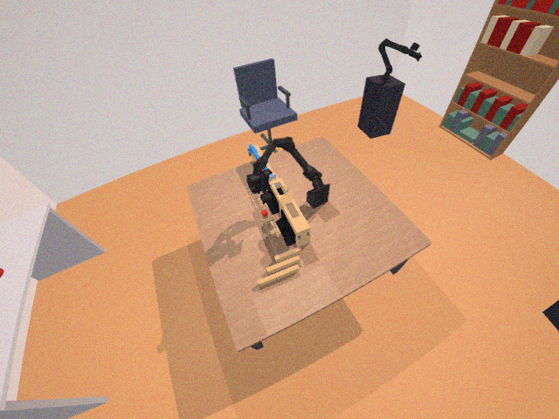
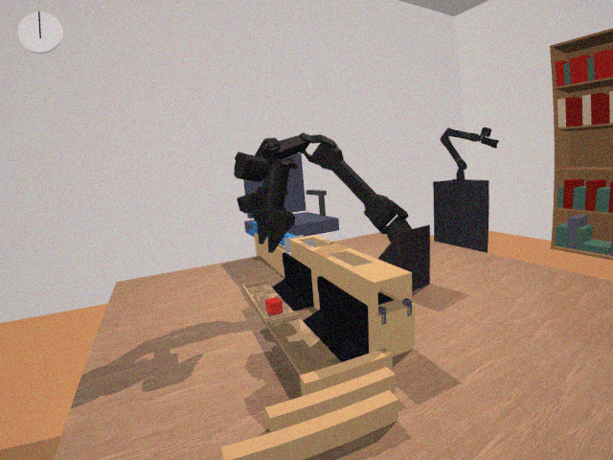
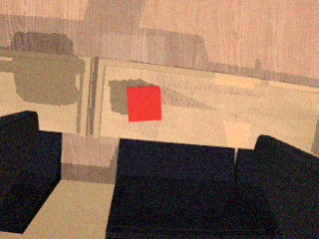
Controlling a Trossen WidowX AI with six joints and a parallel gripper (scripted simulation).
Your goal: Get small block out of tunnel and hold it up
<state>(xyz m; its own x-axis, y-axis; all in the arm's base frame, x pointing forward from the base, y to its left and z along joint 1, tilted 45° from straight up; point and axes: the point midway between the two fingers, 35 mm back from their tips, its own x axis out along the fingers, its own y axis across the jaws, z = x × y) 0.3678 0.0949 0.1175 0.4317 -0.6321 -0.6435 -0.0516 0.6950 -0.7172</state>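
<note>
Now: the small red block 160 mm below my gripper tip. The rest, counted from my gripper tip: tan covered tunnel 160 mm to the right, 110 mm behind, 100 mm below.
</note>
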